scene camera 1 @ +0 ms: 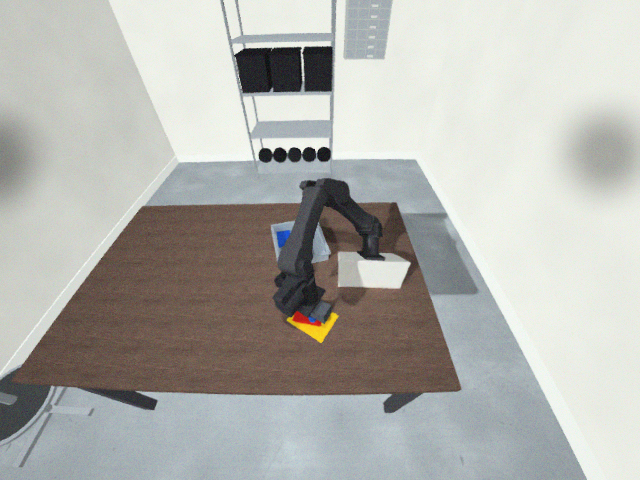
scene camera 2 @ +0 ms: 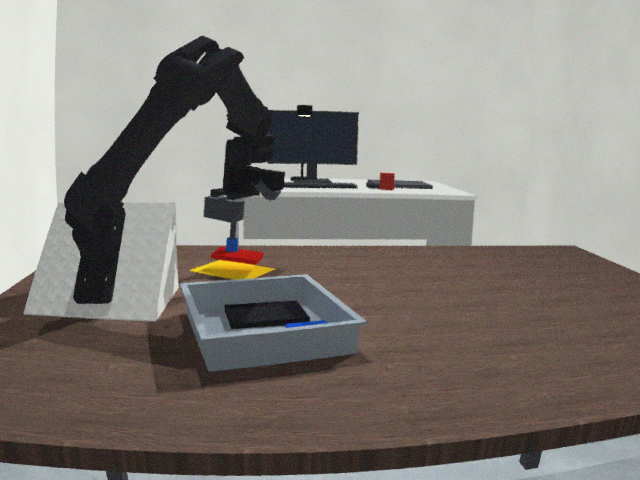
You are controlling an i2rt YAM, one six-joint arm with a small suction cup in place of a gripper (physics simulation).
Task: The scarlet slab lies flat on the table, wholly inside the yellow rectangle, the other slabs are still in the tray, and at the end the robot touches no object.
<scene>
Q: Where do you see a grey tray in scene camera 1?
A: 320,250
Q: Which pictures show the grey tray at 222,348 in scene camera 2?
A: Scene camera 1 and scene camera 2: all of them.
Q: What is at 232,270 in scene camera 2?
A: A yellow rectangle.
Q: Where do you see a black slab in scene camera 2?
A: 250,315
</scene>
